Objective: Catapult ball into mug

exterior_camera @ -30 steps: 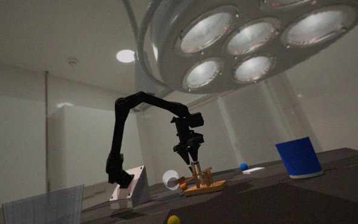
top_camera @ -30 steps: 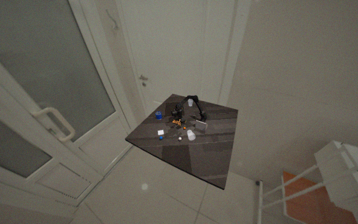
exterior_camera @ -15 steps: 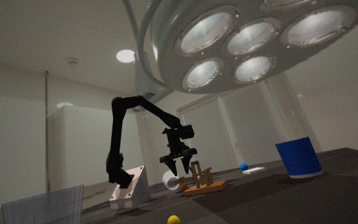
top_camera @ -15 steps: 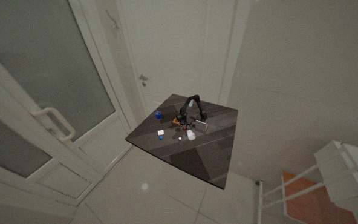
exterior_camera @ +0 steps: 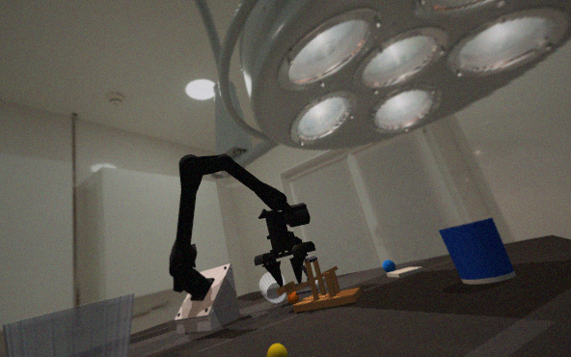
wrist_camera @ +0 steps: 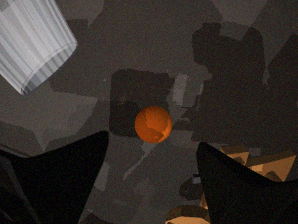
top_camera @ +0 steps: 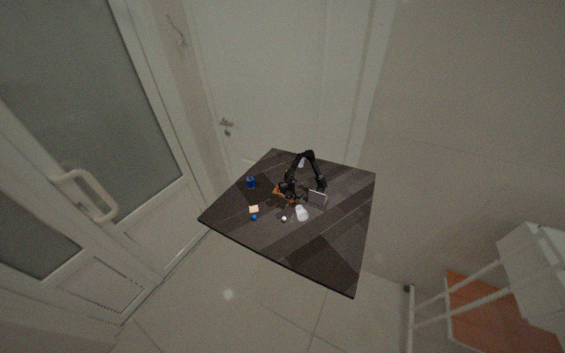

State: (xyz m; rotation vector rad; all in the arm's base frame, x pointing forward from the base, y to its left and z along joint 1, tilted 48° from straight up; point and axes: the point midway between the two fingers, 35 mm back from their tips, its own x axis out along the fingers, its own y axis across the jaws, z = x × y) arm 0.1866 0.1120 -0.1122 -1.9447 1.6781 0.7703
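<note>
Now: the orange ball 30 mm below my gripper tip. The rest, counted from my gripper tip: flat block: 240 mm to the left, 230 mm ahead, 40 mm below; wooden catapult: 120 mm ahead, 50 mm to the right; white ball: 190 mm to the left, 50 mm behind, 30 mm below.
</note>
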